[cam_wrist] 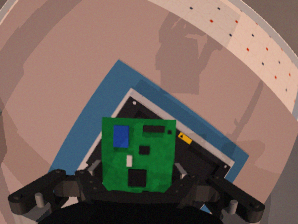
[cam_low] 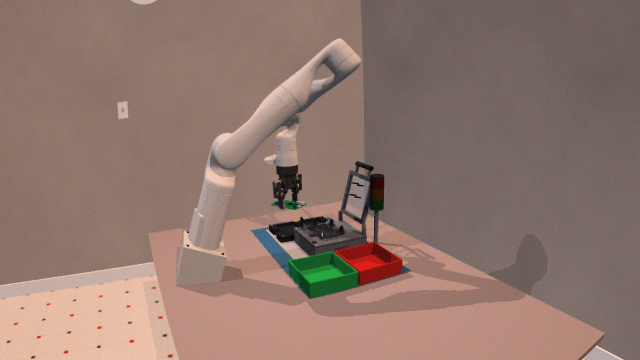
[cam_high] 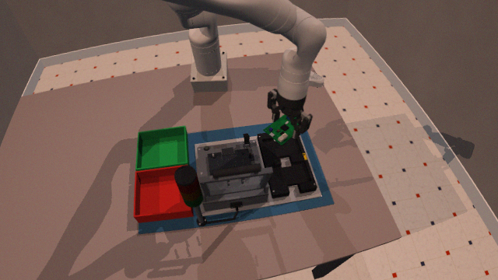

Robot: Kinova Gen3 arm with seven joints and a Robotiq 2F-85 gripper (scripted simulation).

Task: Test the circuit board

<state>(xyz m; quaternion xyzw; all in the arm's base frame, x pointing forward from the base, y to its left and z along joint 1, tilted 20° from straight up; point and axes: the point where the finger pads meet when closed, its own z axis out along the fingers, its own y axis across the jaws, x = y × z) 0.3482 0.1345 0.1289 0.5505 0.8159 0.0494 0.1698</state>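
Now: the green circuit board right at my hand. Also, from my hand: green bin: 120 mm behind, 350 mm to the right, 110 mm below; red bin: 30 mm ahead, 380 mm to the right, 110 mm below; tester lid: 150 mm ahead, 200 mm to the right, 60 mm above.
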